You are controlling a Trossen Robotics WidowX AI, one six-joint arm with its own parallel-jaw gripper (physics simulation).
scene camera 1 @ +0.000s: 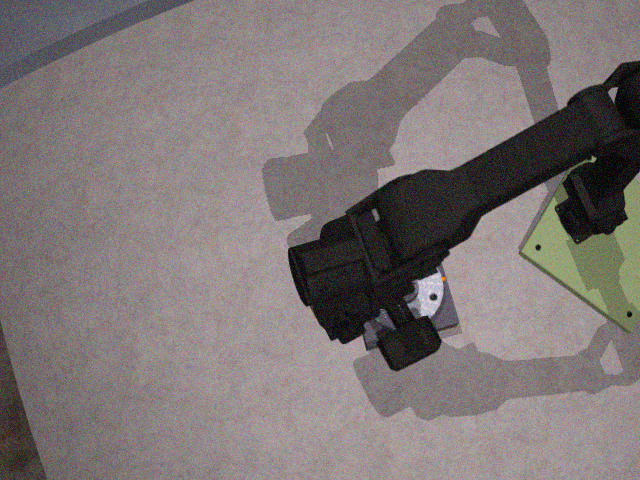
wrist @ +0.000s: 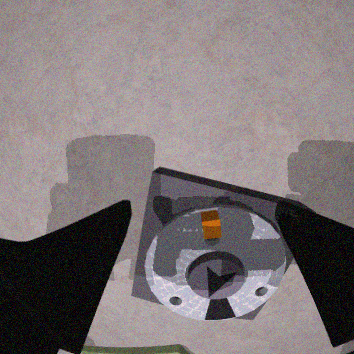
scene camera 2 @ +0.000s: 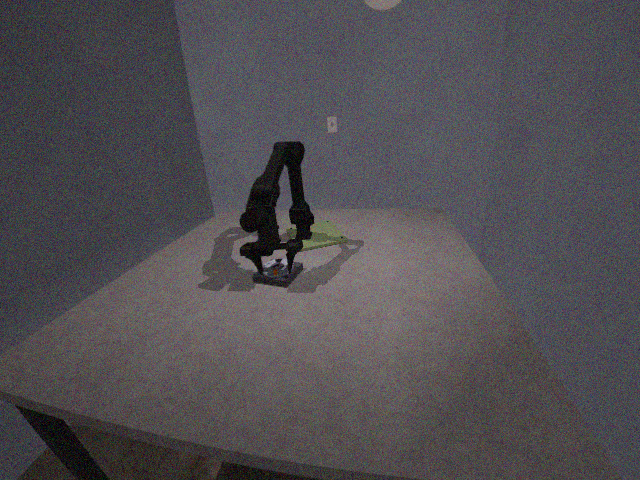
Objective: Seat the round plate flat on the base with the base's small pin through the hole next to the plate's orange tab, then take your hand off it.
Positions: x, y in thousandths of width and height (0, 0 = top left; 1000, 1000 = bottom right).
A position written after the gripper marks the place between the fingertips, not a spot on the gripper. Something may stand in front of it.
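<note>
A round plate appears in scene camera 1 (scene camera 1: 674, 589) and in the wrist view (wrist: 677, 654). Those same views include a dark square base, at (scene camera 1: 696, 661) and (wrist: 482, 544). As for the gripper, it can be seen at (scene camera 1: 576, 655), (wrist: 581, 589) and (scene camera 2: 430, 570).
</note>
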